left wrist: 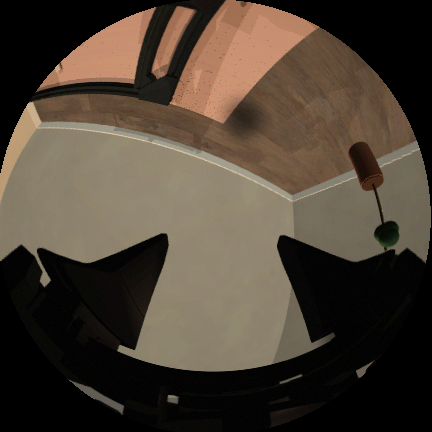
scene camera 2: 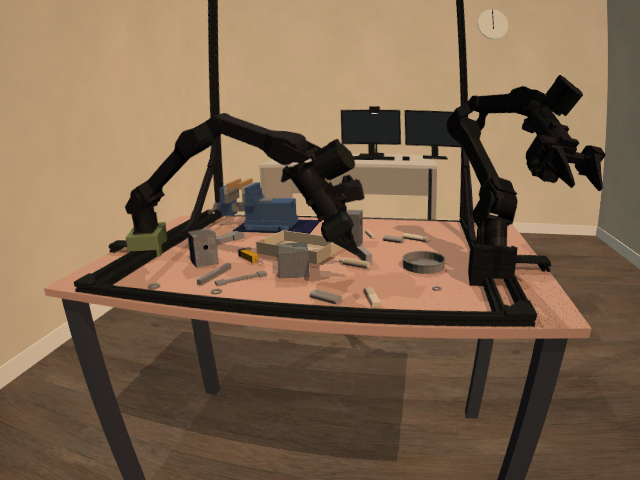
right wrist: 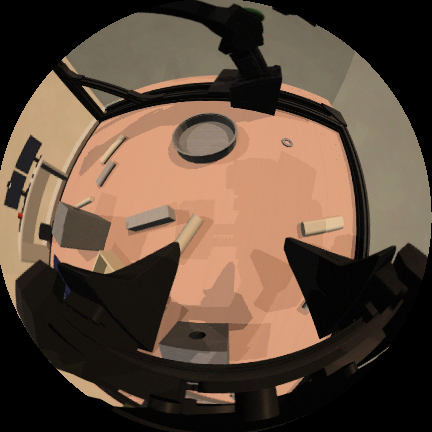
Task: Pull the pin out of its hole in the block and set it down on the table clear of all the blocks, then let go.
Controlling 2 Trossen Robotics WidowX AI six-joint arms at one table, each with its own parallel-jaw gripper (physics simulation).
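Places are measured from the left arm's base along level axes (x up, y ahead, z left), in centimetres.
Where they show: left gripper, between the fingertips: [left wrist: 224,241] [scene camera 2: 587,188]; right gripper, between the fingertips: [scene camera 2: 354,246] [right wrist: 233,246]; left arm's base, origin of its link: [scene camera 2: 492,249] [right wrist: 255,73]; right arm's base, origin of its link: [scene camera 2: 145,229].
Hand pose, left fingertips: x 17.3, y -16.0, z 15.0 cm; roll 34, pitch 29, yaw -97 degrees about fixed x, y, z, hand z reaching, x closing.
Observation:
Things, the pixels of their top centre, and the offset from my left fingertips. "pt": a spot on its surface instead.
- pale pin, centre of its top: [right wrist: 178,242] [scene camera 2: 353,259] dx -22.6, dy +48.4, dz -18.1 cm
- tall grey block, centre of its top: [right wrist: 57,221] [scene camera 2: 351,212] dx -15.2, dy +52.6, dz -34.5 cm
- grey bar, centre of its top: [right wrist: 144,217] [scene camera 2: 364,250] dx -22.0, dy +46.9, dz -23.4 cm
- round grey tray, centre of its top: [right wrist: 203,130] [scene camera 2: 424,257] dx -22.2, dy +31.9, dz -20.8 cm
- open tan box, a spot on its surface: [scene camera 2: 268,250] pt dx -22.9, dy +71.3, dz -21.2 cm
- two-tone rod, centre of its top: [right wrist: 325,224] [scene camera 2: 372,294] dx -23.2, dy +40.8, dz -0.3 cm
- grey rod, centre of its top: [scene camera 2: 325,293] dx -23.0, dy +49.7, dz +1.6 cm
A pale pin [scene camera 2: 354,262] [right wrist: 190,232] lies flat on the table, out of any hole and apart from the blocks; one finger hides its near end in the right wrist view. A grey block [scene camera 2: 292,261] [right wrist: 194,349] with an empty hole in its top stands nearby. Another block [scene camera 2: 202,249] with a hole in its side stands at the picture's left. A tall grey block [scene camera 2: 356,226] [right wrist: 80,227] stands behind. My right gripper [right wrist: 233,246] is open and empty, low over the table beside the pin. My left gripper [scene camera 2: 586,187] [left wrist: 224,241] is open and empty, high at the picture's right.
A grey bar [scene camera 2: 364,253] [right wrist: 150,218] lies beside the pin. A round grey tray [scene camera 2: 423,262] [right wrist: 204,138] and an open tan box [scene camera 2: 268,250] stand on the table. A two-tone rod [scene camera 2: 371,297] [right wrist: 322,226] and a grey rod [scene camera 2: 325,296] lie near the front edge.

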